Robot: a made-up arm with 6 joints. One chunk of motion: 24 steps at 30 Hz.
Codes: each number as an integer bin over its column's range. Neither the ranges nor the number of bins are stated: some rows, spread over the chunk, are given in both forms.
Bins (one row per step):
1: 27 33 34 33 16 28
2: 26 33 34 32 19 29
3: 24 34 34 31 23 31
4: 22 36 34 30 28 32
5: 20 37 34 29 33 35
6: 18 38 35 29 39 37
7: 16 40 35 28 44 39
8: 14 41 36 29 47 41
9: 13 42 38 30 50 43
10: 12 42 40 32 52 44
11: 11 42 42 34 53 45
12: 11 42 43 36 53 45
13: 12 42 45 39 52 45
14: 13 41 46 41 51 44
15: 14 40 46 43 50 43
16: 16 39 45 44 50 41
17: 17 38 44 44 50 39
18: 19 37 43 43 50 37
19: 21 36 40 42 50 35
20: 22 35 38 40 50 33
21: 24 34 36 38 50 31
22: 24 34 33 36 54 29
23: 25 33 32 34 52 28
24: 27 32 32 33 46 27
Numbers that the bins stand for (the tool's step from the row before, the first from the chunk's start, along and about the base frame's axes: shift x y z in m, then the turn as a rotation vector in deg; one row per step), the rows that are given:
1: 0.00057 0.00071 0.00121 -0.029 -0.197 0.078
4: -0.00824 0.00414 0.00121 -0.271 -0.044 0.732
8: -0.02233 0.00986 0.00257 -0.352 0.197 2.203
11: -0.02762 0.01100 0.00667 0.052 0.273 2.857
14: -0.02410 0.00986 0.00940 0.619 0.248 2.694
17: -0.01705 0.00643 0.00803 0.862 0.235 1.876
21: -0.00471 0.00186 0.00257 0.376 0.235 0.568
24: 0.00057 -0.00043 -0.00016 -0.029 0.184 -0.086
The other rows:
2: -0.00119 0.00071 0.00121 -0.110 -0.159 0.241
3: -0.00471 0.00186 0.00121 -0.190 -0.108 0.568
5: -0.01176 0.00529 0.00121 -0.352 0.019 1.222
6: -0.01529 0.00643 0.00189 -0.352 0.095 1.549
7: -0.01881 0.00871 0.00189 -0.433 0.159 1.876
9: -0.02410 0.01100 0.00394 -0.271 0.235 2.530
10: -0.02586 0.01100 0.00530 -0.110 0.260 2.694
12: -0.02762 0.01100 0.00735 0.214 0.273 2.857
13: -0.02586 0.01100 0.00871 0.457 0.260 2.857
15: -0.02233 0.00871 0.00940 0.781 0.235 2.530
16: -0.01881 0.00757 0.00871 0.862 0.235 2.203
18: -0.01352 0.00529 0.00735 0.781 0.235 1.549
19: -0.01000 0.00414 0.00530 0.700 0.235 1.222
20: -0.00824 0.00300 0.00394 0.538 0.235 0.895
22: -0.00471 0.00186 0.00052 0.214 0.286 0.241
23: -0.00295 0.00071 -0.00016 0.052 0.260 0.078

